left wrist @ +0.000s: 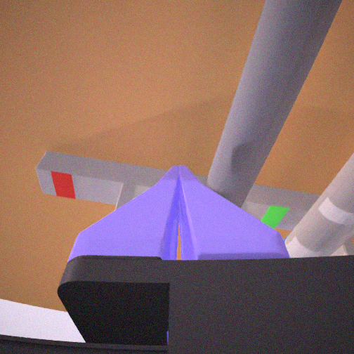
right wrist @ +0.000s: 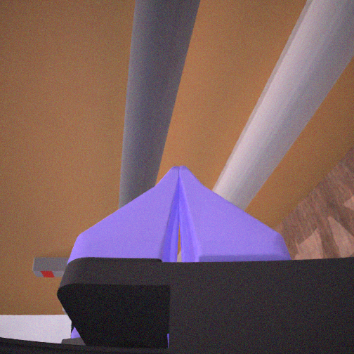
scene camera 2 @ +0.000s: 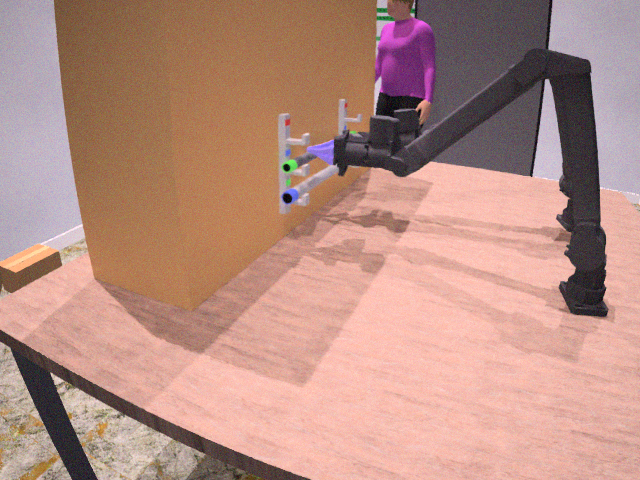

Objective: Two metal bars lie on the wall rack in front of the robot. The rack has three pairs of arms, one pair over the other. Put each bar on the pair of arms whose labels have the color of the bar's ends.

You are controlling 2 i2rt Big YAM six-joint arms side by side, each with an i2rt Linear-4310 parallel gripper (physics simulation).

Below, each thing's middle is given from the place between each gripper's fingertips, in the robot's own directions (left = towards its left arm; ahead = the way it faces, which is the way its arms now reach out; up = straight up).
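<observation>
The green-ended dark bar (left wrist: pixel 284 47) is 30 mm ahead of my left hand and 30 mm below it, while also being 160 mm to the right of it. As for the blue-ended pale bar (scene camera 2: pixel 288 197), I find it 100 mm below my left hand, 20 mm ahead of it and 150 mm to the right of it.
Counted from my right hand, the green-ended dark bar is 1 cm above, 3 cm ahead and 8 cm to the left. The blue-ended pale bar is 2 cm ahead of my right hand, 8 cm to the left of it and 6 cm below it.
</observation>
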